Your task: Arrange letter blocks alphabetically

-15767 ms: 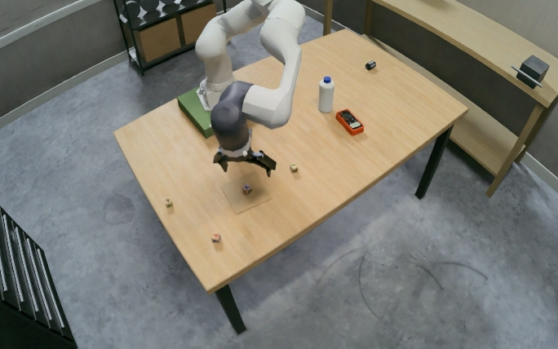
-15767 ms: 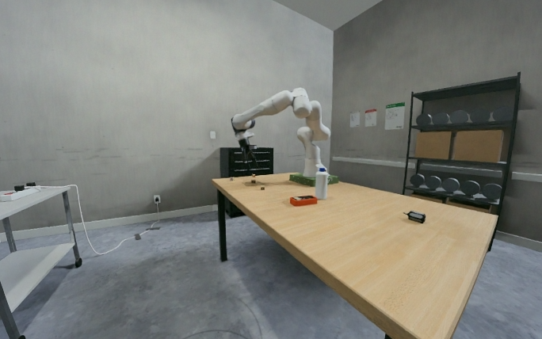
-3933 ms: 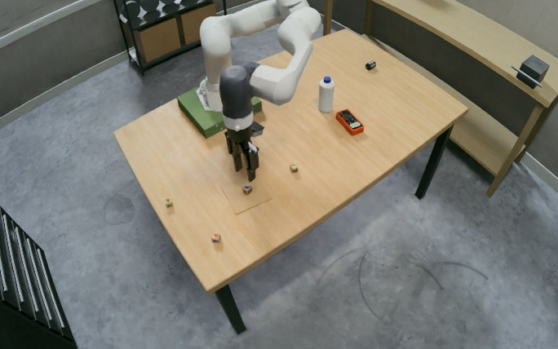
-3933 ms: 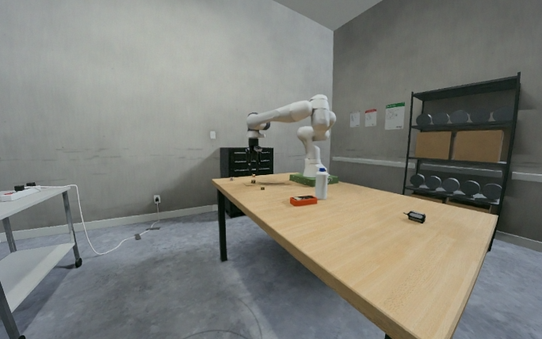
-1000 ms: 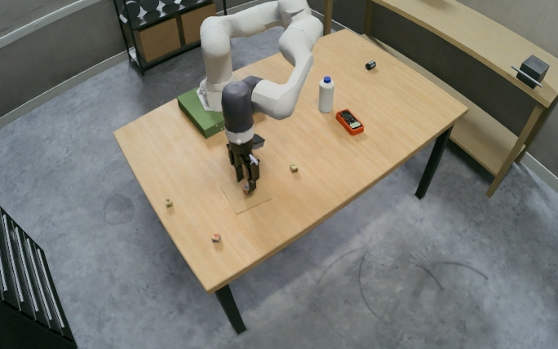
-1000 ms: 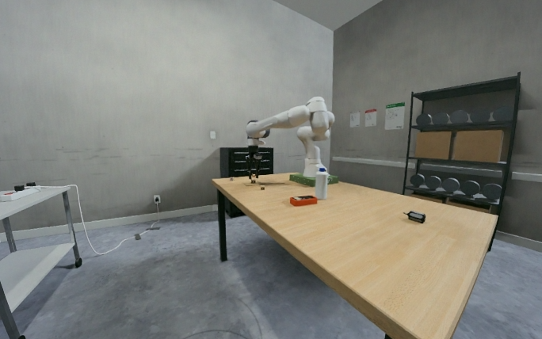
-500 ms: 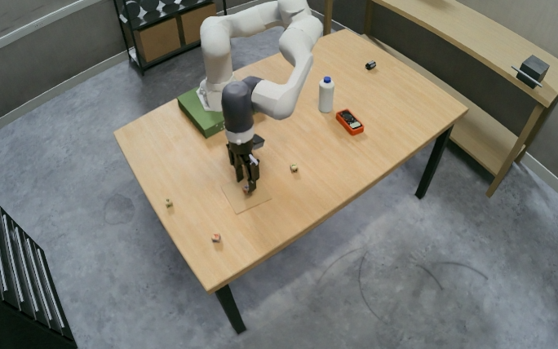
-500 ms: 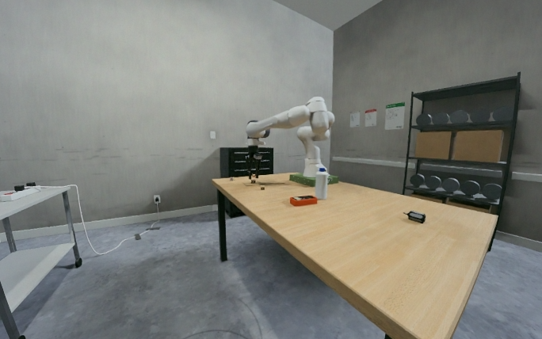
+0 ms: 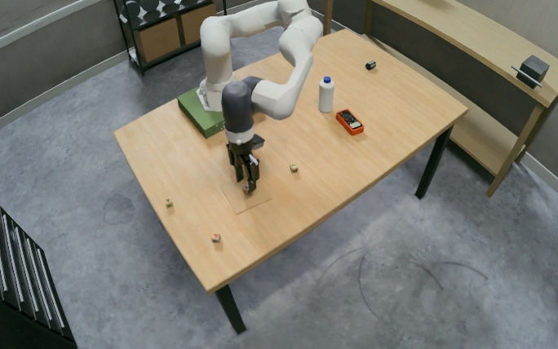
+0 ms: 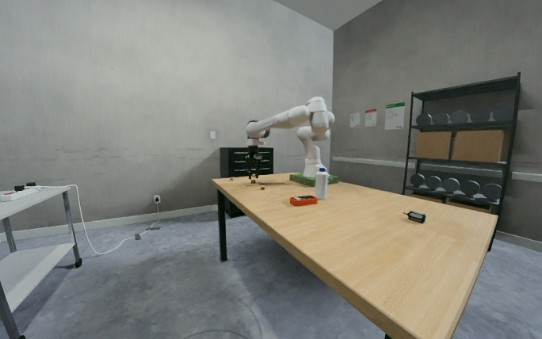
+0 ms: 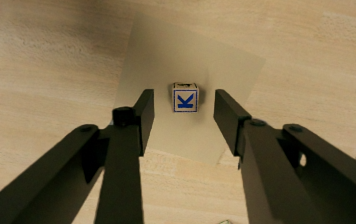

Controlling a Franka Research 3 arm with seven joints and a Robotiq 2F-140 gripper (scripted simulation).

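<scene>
My gripper is now 10 mm to the left of the tan mat and 70 mm above it. Round my hand: white bottle 170 mm behind, 520 mm to the left, 10 mm above; block 20 mm ahead, 190 mm to the left, 60 mm below; orange meter 40 mm behind, 530 mm to the left, 50 mm below.
</scene>
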